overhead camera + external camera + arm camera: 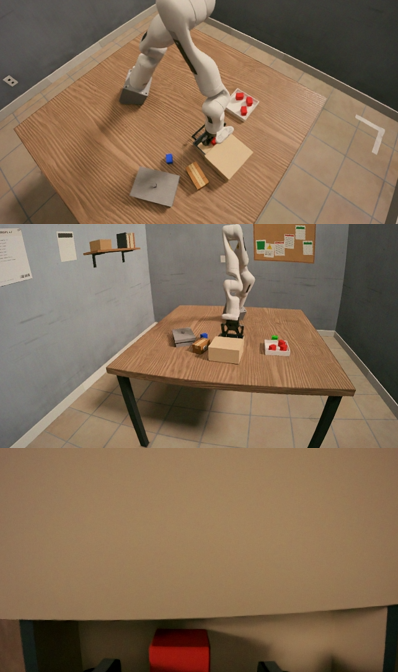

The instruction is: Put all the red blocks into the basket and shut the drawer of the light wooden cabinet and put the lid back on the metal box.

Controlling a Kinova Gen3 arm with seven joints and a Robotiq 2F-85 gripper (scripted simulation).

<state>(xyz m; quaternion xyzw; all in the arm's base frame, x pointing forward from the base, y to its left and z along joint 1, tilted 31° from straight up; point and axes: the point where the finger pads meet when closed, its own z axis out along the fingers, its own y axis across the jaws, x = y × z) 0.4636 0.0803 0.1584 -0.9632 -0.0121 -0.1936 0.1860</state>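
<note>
My hand is 6 cm short of the light wooden cabinet and 2 cm above it. From my hand the other things lie so: white basket (26 cm to the left, 8 cm behind, 5 cm below); then blue block (22 cm to the right, 6 cm behind, 5 cm below); then brown cardboard box (16 cm to the right, 9 cm ahead, 3 cm below).
</note>
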